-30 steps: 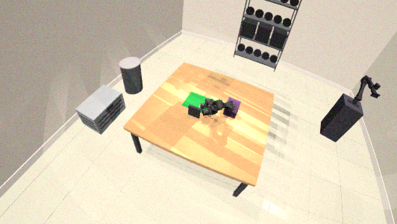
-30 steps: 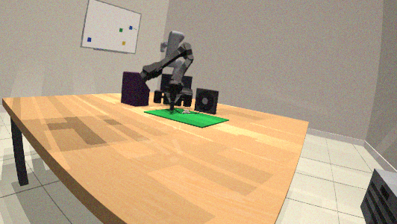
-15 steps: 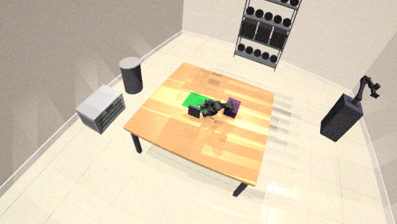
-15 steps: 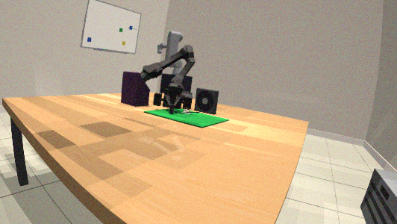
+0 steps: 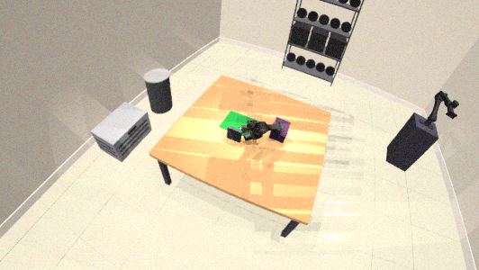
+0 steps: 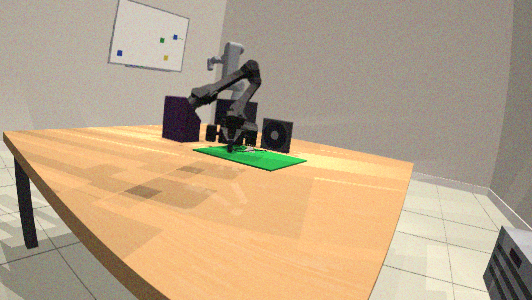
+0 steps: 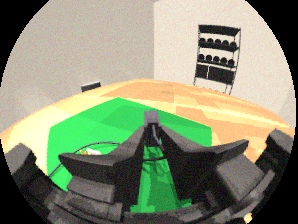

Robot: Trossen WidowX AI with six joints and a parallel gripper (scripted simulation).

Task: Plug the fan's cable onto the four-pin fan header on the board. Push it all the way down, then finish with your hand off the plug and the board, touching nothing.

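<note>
Right now my gripper tip is 1 cm above the dark fan plug. Round my gripper tip: green board: 6 cm ahead, 4 cm to the left, 5 cm below; black square fan: 1 cm ahead, 22 cm to the left, 3 cm above.
</note>
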